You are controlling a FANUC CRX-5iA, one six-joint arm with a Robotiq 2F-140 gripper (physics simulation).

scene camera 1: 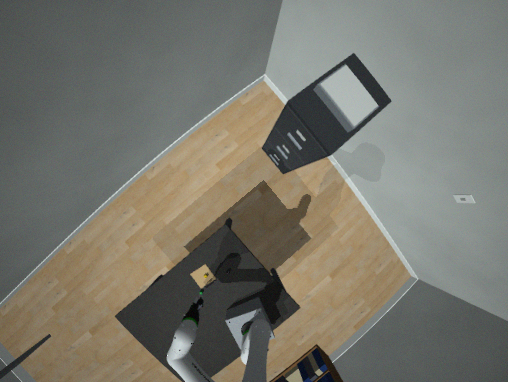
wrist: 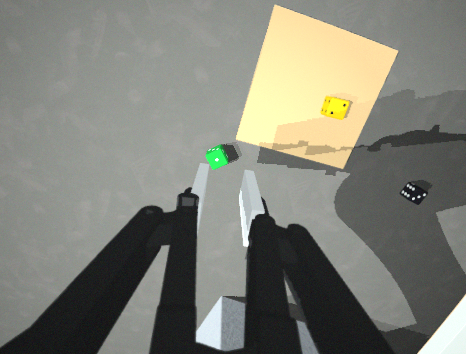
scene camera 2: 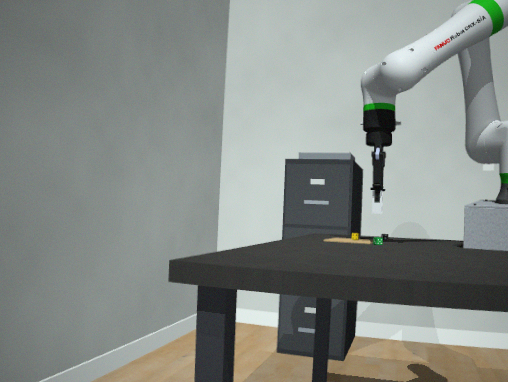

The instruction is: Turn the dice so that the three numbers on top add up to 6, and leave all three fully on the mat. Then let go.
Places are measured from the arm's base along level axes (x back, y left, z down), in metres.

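Pixels of known places: gripper, fingertip midpoint: [scene camera 1: 199,296] [wrist: 224,181] [scene camera 2: 377,213].
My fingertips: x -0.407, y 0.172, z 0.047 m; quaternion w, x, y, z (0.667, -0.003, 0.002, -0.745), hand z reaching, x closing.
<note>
Behind a point stands the place of what it marks.
The yellow die [scene camera 1: 206,275] {y 0.063, x -0.492, z 0.115 m} [scene camera 2: 355,236] {y 0.082, x -0.488, z 0.120 m} [wrist: 335,107] {y 0.076, x -0.491, z 0.111 m} lies on the tan mat [scene camera 1: 197,273] {y 0.116, x -0.538, z 0.131 m} [scene camera 2: 338,240] {y 0.160, x -0.521, z 0.131 m} [wrist: 290,65] {y 0.131, x -0.517, z 0.131 m}; its broad upper face shows two pips in the wrist view. The green die [scene camera 2: 378,240] {y 0.191, x -0.397, z 0.122 m} [wrist: 217,157] {y 0.180, x -0.403, z 0.115 m} is on the table, off the mat's near corner; its larger visible face shows one pip. The black die [scene camera 2: 384,236] {y -0.072, x -0.422, z 0.122 m} [wrist: 413,193] {y -0.072, x -0.424, z 0.116 m} is on the table off the mat's other side, with several white pips on two visible faces; which is top I cannot tell. My gripper [scene camera 2: 377,207] {y 0.172, x -0.407, z 0.047 m} [wrist: 224,181] {y 0.172, x -0.407, z 0.047 m} points down high above the table, partly open and empty, near the green die in the wrist view.
The dark table [scene camera 1: 160,305] {y 0.513, x -0.481, z 0.135 m} [scene camera 2: 280,270] {y 0.875, x -0.421, z 0.135 m} carries the arm's grey base [scene camera 1: 240,325] {y 0.045, x -0.076, z 0.005 m} [scene camera 2: 482,225] {y 0.123, x -0.117, z 0.068 m}. A dark filing cabinet [scene camera 1: 312,125] [scene camera 2: 317,215] stands beyond it. A bookshelf [scene camera 1: 317,347] stands near the base side. Arm shadows cross the mat and table.
</note>
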